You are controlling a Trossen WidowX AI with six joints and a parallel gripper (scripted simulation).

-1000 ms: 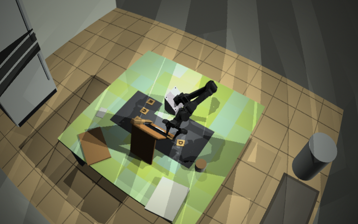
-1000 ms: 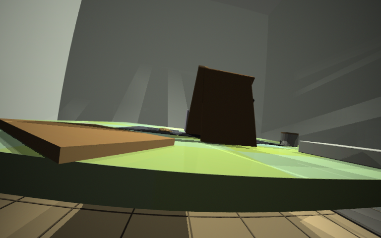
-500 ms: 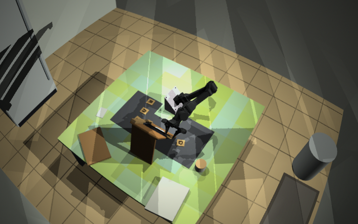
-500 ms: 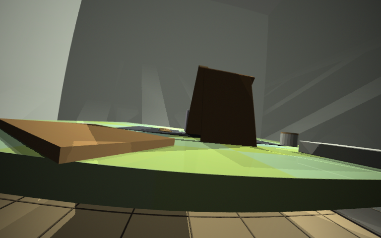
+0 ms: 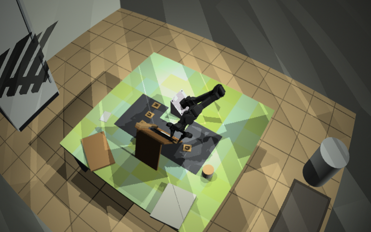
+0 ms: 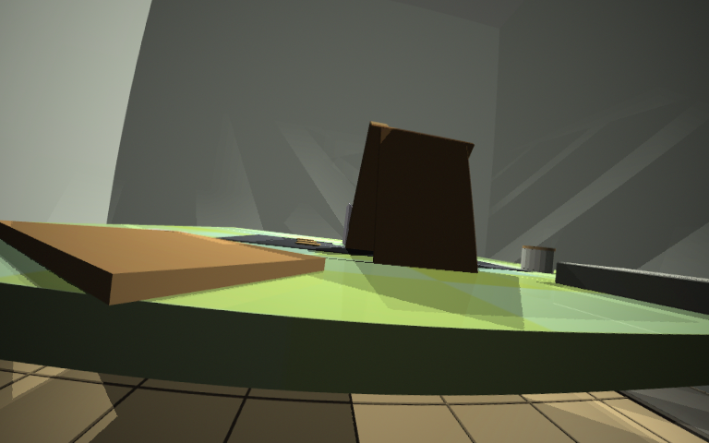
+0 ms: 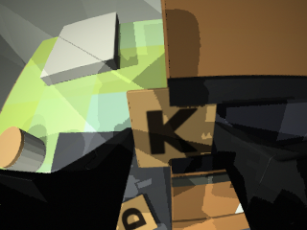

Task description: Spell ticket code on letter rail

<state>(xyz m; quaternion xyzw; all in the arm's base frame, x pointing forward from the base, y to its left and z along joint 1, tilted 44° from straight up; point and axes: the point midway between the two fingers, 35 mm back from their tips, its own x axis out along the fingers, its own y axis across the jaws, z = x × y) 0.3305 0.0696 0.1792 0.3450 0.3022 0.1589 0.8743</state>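
My gripper tip is 4 cm past the white ticket, 12 cm to the left of it and 8 cm above it. Also, from my gripper tip: dark mat (15 cm behind, 16 cm to the right, 16 cm below); flat wooden slab (36 cm ahead, 46 cm to the right, 15 cm below); card (9 cm ahead, 65 cm to the right, 16 cm below).
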